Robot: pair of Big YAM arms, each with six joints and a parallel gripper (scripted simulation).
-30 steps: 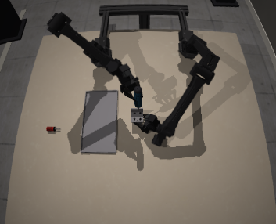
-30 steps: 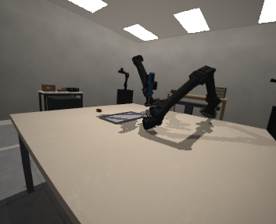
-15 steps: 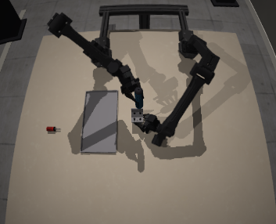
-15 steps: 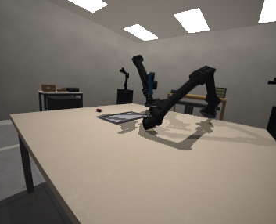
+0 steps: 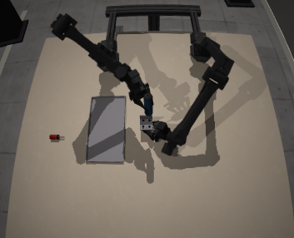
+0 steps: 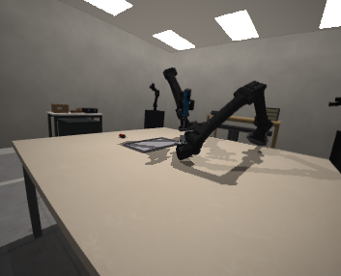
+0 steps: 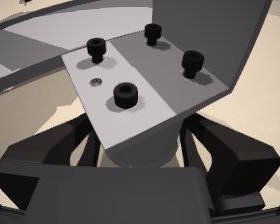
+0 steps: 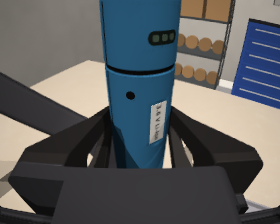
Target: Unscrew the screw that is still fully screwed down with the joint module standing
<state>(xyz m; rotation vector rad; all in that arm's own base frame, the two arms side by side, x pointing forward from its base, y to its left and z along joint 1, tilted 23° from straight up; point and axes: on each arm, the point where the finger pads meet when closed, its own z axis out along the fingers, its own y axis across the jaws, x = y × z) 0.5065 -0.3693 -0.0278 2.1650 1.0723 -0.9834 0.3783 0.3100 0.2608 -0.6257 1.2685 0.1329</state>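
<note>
The joint module lies 1 cm above my left hand. Round my left hand: grey bracket: 5 cm above; then flat grey tray: 3 cm behind, 24 cm to the right, 2 cm below; then red-handled tool: 55 cm to the right, 1 cm below.
</note>
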